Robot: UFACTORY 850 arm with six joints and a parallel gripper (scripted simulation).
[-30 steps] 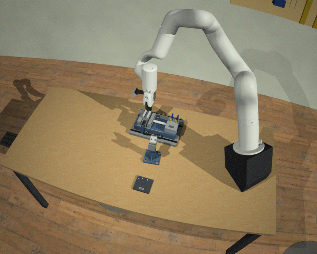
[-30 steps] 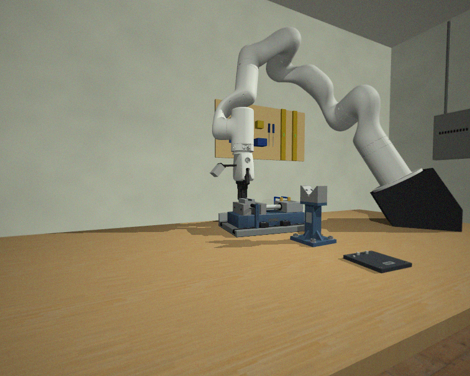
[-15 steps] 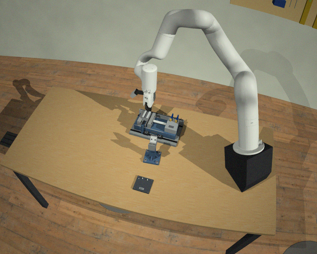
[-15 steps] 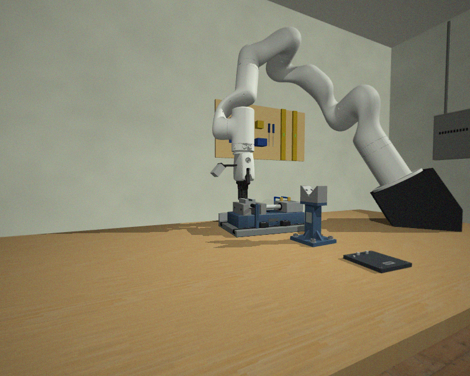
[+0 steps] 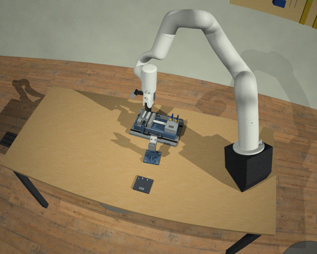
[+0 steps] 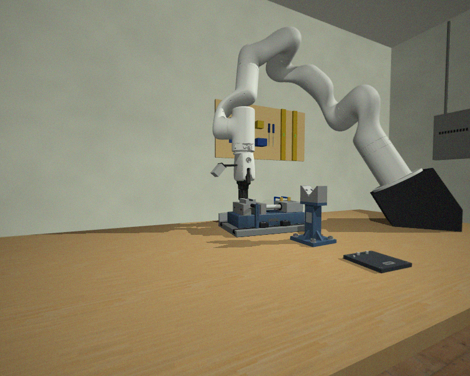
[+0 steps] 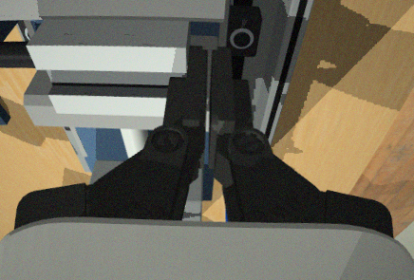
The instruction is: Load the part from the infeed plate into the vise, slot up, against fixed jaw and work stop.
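The grey fixed jaw is 3 cm ahead of my hand, 5 cm to the left of it and 4 cm below it. The rest, counted from my hand: white cylinder rod: 9 cm behind, 4 cm to the left, 4 cm below; then black work stop rod: 9 cm to the left, 3 cm below; then grey block: 4 cm to the left, 2 cm below.
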